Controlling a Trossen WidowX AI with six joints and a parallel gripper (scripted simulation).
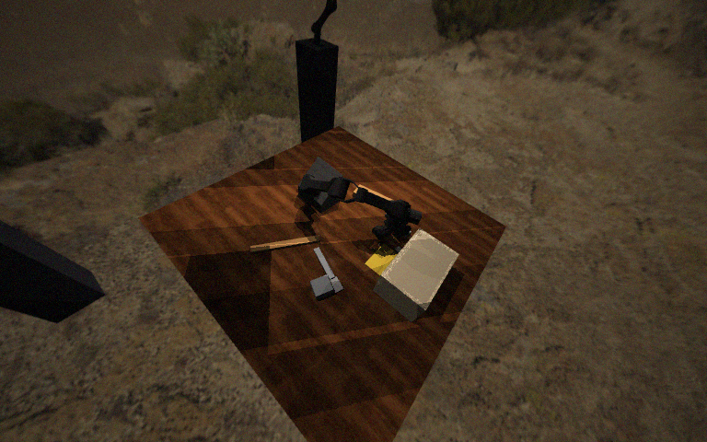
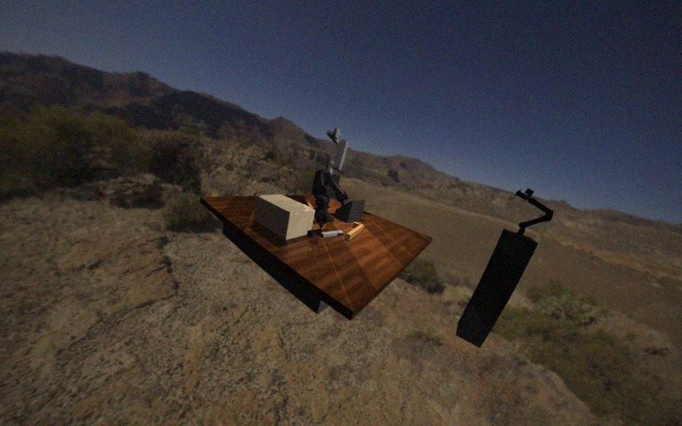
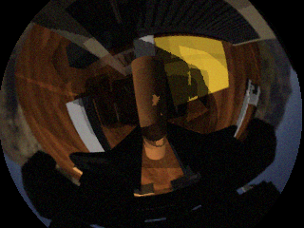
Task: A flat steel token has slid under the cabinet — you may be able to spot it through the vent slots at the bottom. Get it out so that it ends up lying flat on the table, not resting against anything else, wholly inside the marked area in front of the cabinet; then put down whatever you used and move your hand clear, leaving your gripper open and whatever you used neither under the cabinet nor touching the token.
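Right now my gripper tip is 110 mm to the right of the grey bar. Also, from my gripper tip: steel token (210 mm ahead, 80 mm to the right); then grey block (400 mm to the right, 40 mm behind, 10 mm above); then grey scraper (340 mm to the right, 60 mm behind).
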